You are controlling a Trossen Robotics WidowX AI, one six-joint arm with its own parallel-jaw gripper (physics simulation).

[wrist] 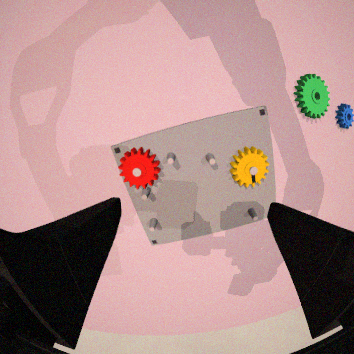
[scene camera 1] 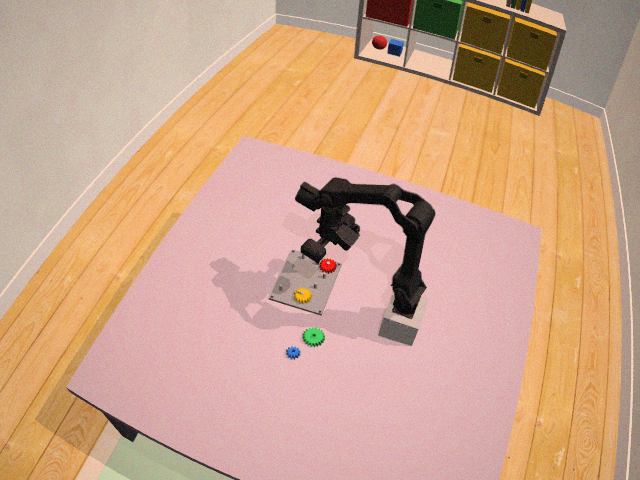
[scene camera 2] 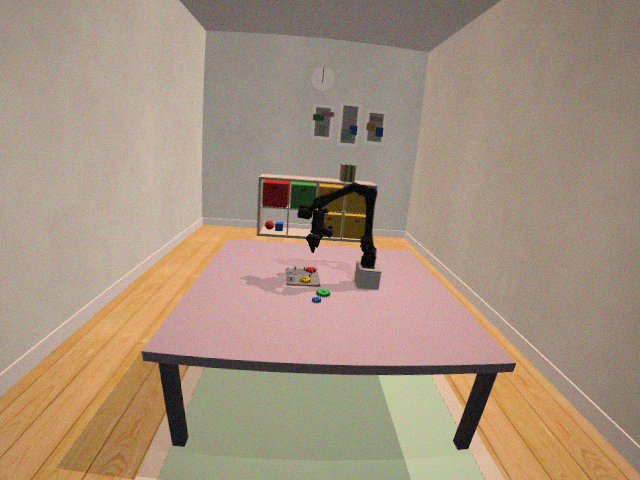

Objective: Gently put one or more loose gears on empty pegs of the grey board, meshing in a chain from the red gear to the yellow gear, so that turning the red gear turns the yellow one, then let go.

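Places are measured from the arm's base along level axes (x ahead, y left, z up), in metres.
Where they show: gripper, fingertip midpoint: (wrist: 198, 208) (scene camera 1: 326, 253) (scene camera 2: 314, 250); arm's base, origin of the base link: (scene camera 1: 405, 306) (scene camera 2: 367, 265).
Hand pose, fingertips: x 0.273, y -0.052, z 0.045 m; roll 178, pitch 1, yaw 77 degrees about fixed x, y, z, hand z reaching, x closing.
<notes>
Things, the pixels of their top centre, and the offset from my fingertips. Level surfaces: height alone.
- grey board, middle of its top: (wrist: 205, 191) (scene camera 1: 306, 276) (scene camera 2: 303, 272) 0.120 m down, 0.052 m ahead, 0.014 m left
- red gear, middle of its top: (wrist: 137, 170) (scene camera 1: 328, 263) (scene camera 2: 311, 268) 0.126 m down, 0.011 m ahead, 0.065 m right
- yellow gear, middle of its top: (wrist: 252, 169) (scene camera 1: 303, 293) (scene camera 2: 305, 278) 0.125 m down, 0.035 m ahead, 0.077 m left
- green gear, middle of its top: (wrist: 316, 95) (scene camera 1: 313, 335) (scene camera 2: 323, 291) 0.134 m down, 0.053 m back, 0.196 m left
- smaller blue gear, middle of its top: (wrist: 348, 116) (scene camera 1: 293, 351) (scene camera 2: 316, 297) 0.134 m down, 0.021 m back, 0.272 m left
- pink table, its level: 0.151 m down
The grey board (scene camera 1: 303, 279) (wrist: 235, 195) lies on the table. The red gear (scene camera 1: 327, 265) (scene camera 2: 310, 269) (wrist: 139, 168) and the yellow gear (scene camera 1: 302, 295) (scene camera 2: 305, 280) (wrist: 249, 167) sit on it, apart. Two bare pegs stand between them in the wrist view, and several more bare pegs stand nearer the gripper. The green gear (scene camera 1: 313, 336) (scene camera 2: 323, 292) (wrist: 312, 96) and the smaller blue gear (scene camera 1: 293, 352) (scene camera 2: 316, 299) (wrist: 345, 116) lie flat on the table beside the board, apart from each other. My gripper (wrist: 198, 208) is open and empty, high above the board's far part.
The arm's grey base block (scene camera 1: 398, 326) (scene camera 2: 367, 277) stands on the pink table (scene camera 1: 413, 403) (scene camera 2: 330, 330), right of the board. The arm's shadow falls across the board and table. A shelf unit (scene camera 1: 552, 72) (scene camera 2: 258, 206) stands on the floor behind the table.
</notes>
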